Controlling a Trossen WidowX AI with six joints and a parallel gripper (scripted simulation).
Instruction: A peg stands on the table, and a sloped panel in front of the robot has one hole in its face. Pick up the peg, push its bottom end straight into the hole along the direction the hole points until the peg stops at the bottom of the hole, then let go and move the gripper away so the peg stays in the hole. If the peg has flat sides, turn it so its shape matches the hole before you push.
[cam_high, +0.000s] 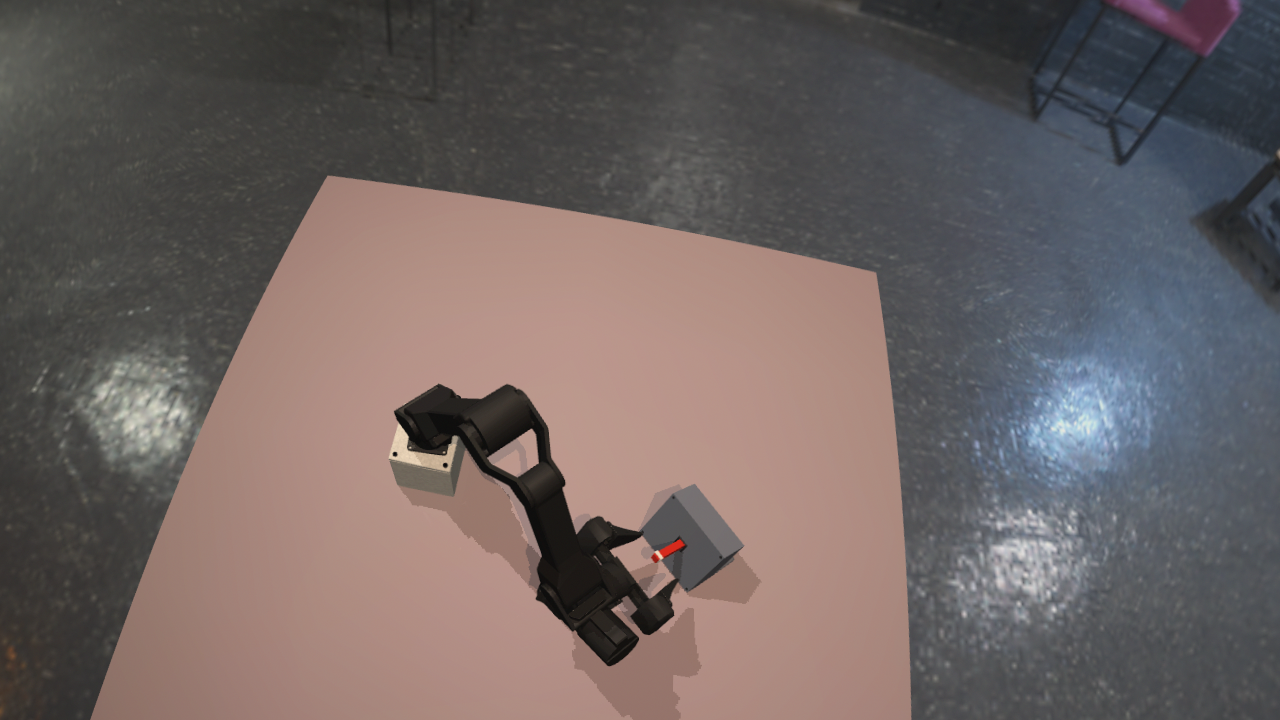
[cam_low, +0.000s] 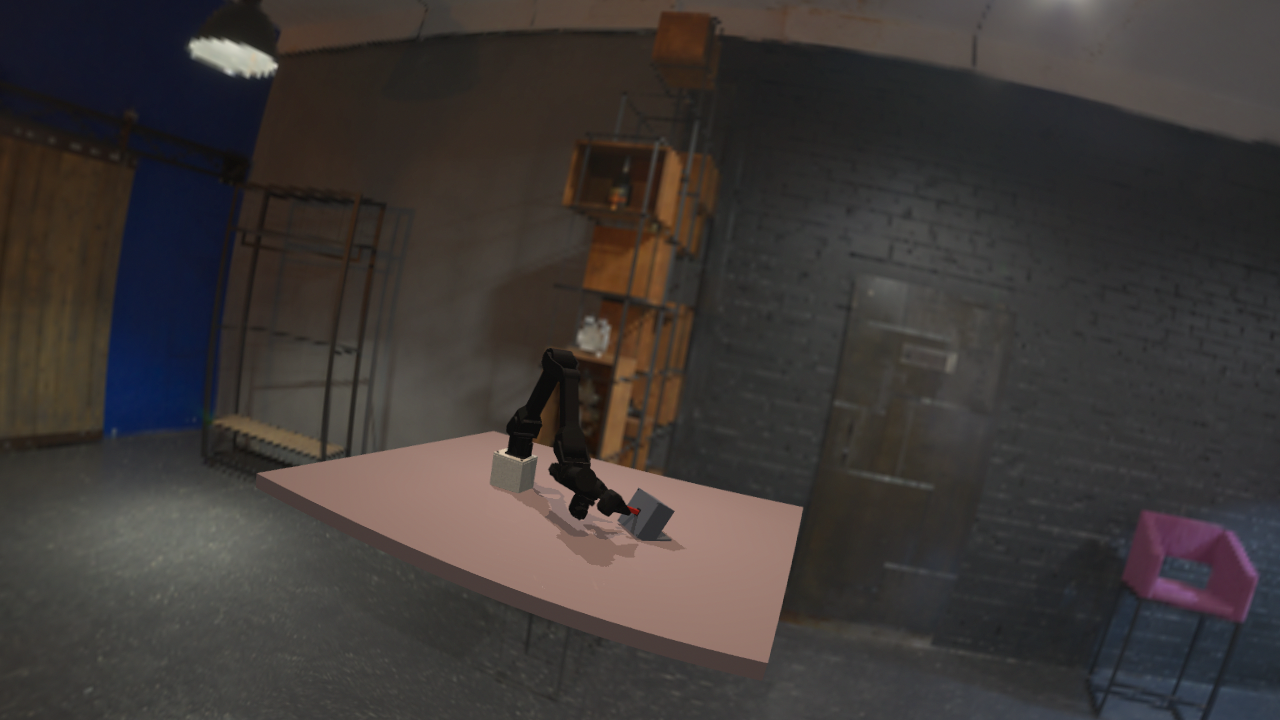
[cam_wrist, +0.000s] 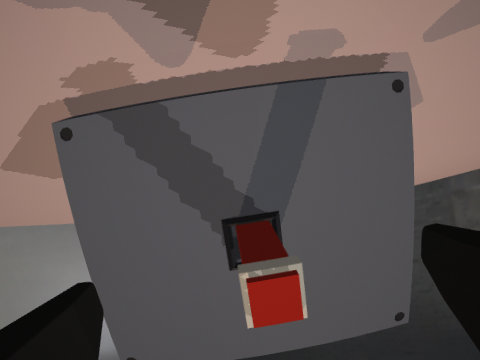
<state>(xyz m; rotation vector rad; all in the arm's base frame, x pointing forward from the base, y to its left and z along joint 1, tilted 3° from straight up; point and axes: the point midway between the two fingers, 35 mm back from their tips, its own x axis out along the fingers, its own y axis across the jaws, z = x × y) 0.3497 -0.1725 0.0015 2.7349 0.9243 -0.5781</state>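
My gripper tip is 10 mm short of the red square peg and 10 mm to the right of it. From my gripper tip the other things lie so: grey sloped panel (50 mm ahead, 40 mm to the left, 20 mm below).
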